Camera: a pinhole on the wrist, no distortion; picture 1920 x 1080 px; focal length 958.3 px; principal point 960.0 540.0 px. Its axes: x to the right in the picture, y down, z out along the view. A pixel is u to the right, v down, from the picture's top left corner.
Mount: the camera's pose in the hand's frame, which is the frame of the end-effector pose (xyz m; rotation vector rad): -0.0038 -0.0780 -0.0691 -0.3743 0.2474 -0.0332
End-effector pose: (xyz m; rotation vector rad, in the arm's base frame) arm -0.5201 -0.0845 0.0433 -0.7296 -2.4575 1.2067
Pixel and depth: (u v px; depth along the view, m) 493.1 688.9 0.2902
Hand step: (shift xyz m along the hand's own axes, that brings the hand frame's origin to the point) -0.0703 0.0788 0.2088
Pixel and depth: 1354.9 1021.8 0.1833
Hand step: 0.1131 0.0675 0.0447
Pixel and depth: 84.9 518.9 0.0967
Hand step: -0.0657 -0.0385 0.0394
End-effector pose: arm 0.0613 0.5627 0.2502 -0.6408 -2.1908 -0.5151
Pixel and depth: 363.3 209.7 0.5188
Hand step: -0.1873 -0.0337 0.5391
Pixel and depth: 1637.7 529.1 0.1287
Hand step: 0.1160 -0.0404 0.0262
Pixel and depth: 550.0 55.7 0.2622
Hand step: -0.0465 -0.0988 0.2418
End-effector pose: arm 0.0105 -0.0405 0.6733 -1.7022 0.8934 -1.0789
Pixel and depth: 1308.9 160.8 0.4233
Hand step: 0.2517 -0.0944 0.3377
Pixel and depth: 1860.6 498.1 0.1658
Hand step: 0.1880 -0.0375 0.0466
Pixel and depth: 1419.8 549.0 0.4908
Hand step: 0.3448 0.0836 0.3166
